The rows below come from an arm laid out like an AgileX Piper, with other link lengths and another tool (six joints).
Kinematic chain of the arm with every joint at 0, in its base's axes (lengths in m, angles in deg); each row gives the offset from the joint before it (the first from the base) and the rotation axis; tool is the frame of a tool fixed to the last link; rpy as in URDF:
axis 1: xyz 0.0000 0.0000 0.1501 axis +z
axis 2: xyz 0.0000 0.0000 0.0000 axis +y
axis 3: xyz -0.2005 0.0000 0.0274 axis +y
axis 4: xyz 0.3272 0.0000 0.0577 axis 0.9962 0 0.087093
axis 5: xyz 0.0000 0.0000 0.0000 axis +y
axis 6: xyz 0.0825 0.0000 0.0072 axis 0.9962 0 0.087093
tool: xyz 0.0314 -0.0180 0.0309 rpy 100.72 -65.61 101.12
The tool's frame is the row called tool.
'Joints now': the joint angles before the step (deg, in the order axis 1, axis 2, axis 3, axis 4, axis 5, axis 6). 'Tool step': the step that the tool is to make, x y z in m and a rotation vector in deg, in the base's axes. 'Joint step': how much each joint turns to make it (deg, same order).
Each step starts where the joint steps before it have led.
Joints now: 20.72 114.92 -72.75 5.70 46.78 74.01
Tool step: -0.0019 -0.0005 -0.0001 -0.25 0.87 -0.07
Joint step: 0.01 0.00 0.02 0.01 0.88 0.14
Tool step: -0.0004 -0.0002 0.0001 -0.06 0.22 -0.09
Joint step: -0.01 0.00 -0.02 0.00 0.24 0.10
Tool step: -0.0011 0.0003 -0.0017 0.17 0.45 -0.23
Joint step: 0.00 0.22 0.02 0.39 0.12 0.00
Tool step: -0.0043 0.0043 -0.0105 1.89 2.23 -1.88
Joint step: 0.01 1.76 -0.47 3.24 0.14 -0.10
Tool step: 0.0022 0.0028 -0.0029 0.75 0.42 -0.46
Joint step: 0.00 1.23 -1.20 1.09 0.12 -0.21
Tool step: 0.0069 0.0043 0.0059 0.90 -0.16 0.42
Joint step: 0.00 0.69 -2.25 0.88 1.22 -0.79
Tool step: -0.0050 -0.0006 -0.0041 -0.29 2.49 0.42
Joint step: 0.00 0.69 -0.11 0.49 1.96 -0.42
